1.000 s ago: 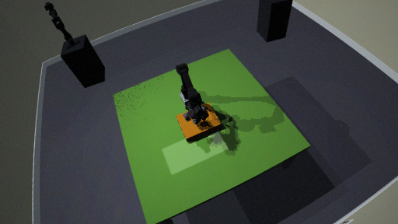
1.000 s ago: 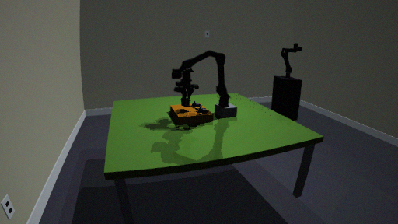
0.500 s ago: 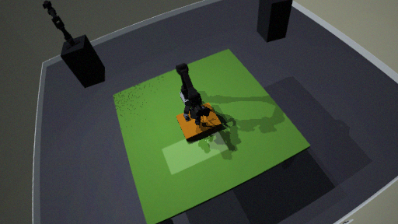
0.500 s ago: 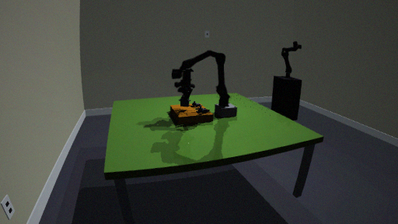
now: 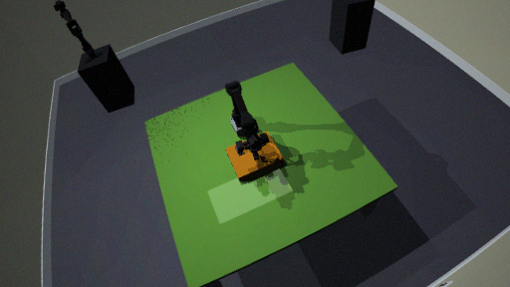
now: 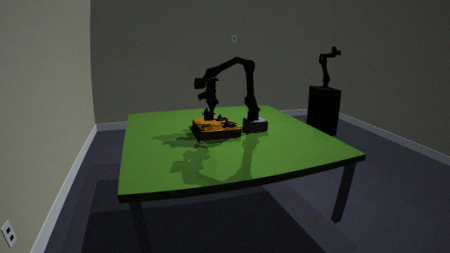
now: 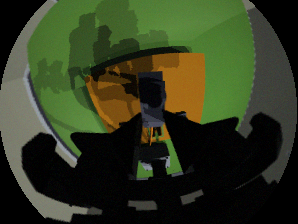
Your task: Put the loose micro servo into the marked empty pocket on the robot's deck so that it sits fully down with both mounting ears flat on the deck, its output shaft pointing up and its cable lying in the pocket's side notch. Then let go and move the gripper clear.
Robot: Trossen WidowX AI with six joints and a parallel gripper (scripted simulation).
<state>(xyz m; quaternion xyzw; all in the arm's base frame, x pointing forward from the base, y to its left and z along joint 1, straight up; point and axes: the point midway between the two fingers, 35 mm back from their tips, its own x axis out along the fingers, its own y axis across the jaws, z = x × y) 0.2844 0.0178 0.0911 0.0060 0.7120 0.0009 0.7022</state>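
Now: gripper tip 100 mm above the orange deck and 10 mm short of it.
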